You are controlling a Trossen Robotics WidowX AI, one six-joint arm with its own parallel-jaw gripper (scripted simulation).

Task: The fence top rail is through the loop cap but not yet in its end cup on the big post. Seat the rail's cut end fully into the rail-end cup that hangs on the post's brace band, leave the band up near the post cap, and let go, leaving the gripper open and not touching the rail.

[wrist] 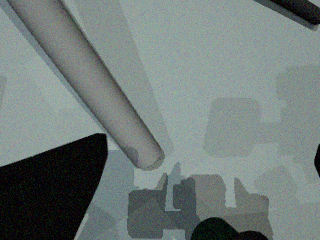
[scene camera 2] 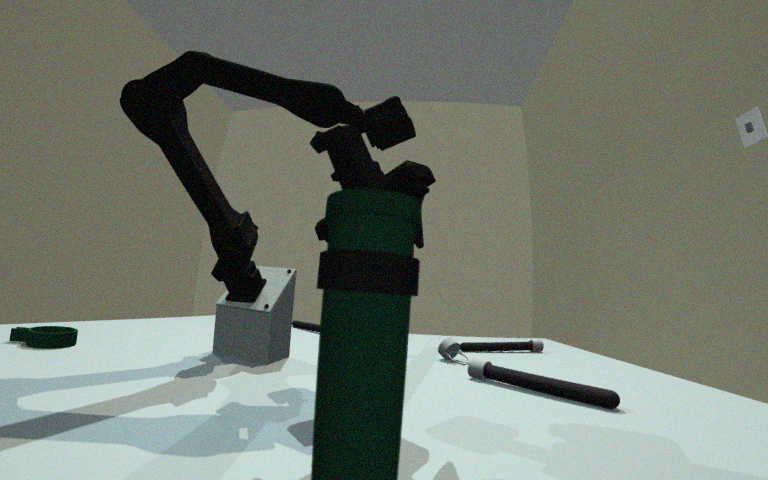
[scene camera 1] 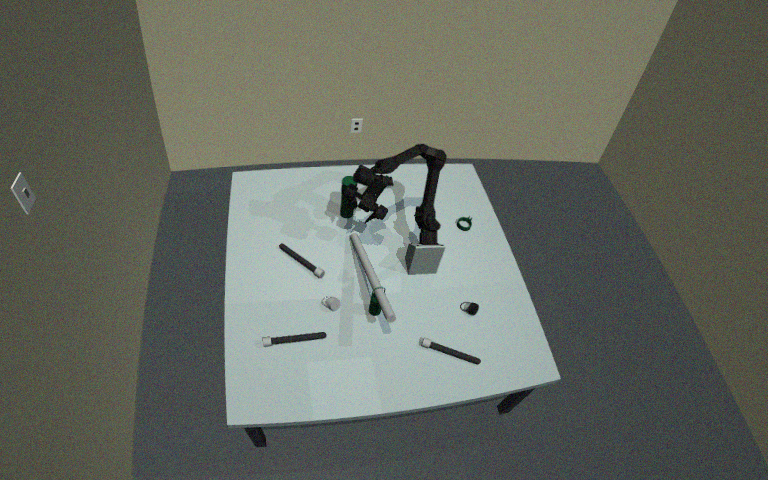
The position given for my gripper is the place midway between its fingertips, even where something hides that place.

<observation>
My gripper (scene camera 2: 393,261) is open, with nothing in its grasp. Also in view: a grey top rail (scene camera 1: 387,310) and a big green post (scene camera 2: 362,361).
My gripper shows as well in the wrist view (wrist: 212,149) and in scene camera 1 (scene camera 1: 355,216). Scene camera 2 misses the grey top rail, which is hidden by the big green post.
</observation>
